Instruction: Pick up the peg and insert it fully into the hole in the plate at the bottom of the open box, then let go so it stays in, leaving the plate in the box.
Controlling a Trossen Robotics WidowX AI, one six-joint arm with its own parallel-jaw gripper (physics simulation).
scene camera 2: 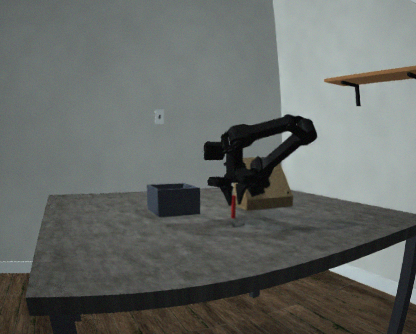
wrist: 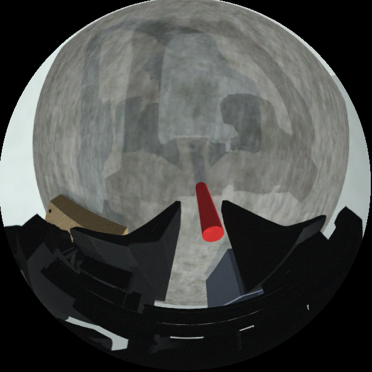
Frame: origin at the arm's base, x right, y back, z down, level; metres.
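Where they show: gripper, fingertip midpoint: (scene camera 2: 234, 204); arm's base, origin of the base link: (scene camera 2: 255, 188).
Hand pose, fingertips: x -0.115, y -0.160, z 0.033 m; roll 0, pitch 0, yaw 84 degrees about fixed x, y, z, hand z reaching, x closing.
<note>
Things, the pixels of their centre, and the offset from my fingertips. Level surfaces: height alone.
- red peg, body centre: (scene camera 2: 233, 206) dz +0.006, dx +0.001, dy -0.004 m
- dark blue-grey open box, body centre: (scene camera 2: 172, 199) dz -0.002, dx +0.202, dy -0.153 m
- grey table, its level: dz +0.046 m
The red peg (scene camera 2: 233, 209) (wrist: 209, 215) stands upright on the table. My gripper (scene camera 2: 234, 202) (wrist: 201, 205) is partly open, pointing down, with its fingertips around the upper part of the peg. In the wrist view the peg's top lies between the two fingers, closer to the right finger, with a visible gap to the left one. The dark blue-grey open box (scene camera 2: 178, 201) (wrist: 219, 285) stands to the left of the peg in the scene view. The plate and its hole do not show; the box walls hide the bottom.
A tan wedge-shaped block (scene camera 2: 272, 201) (wrist: 85, 218) stands behind and to the right of the gripper in the scene view. The grey table (scene camera 2: 125, 255) has a dark front edge. A wooden shelf (scene camera 2: 372, 76) is on the right wall, far above the table.
</note>
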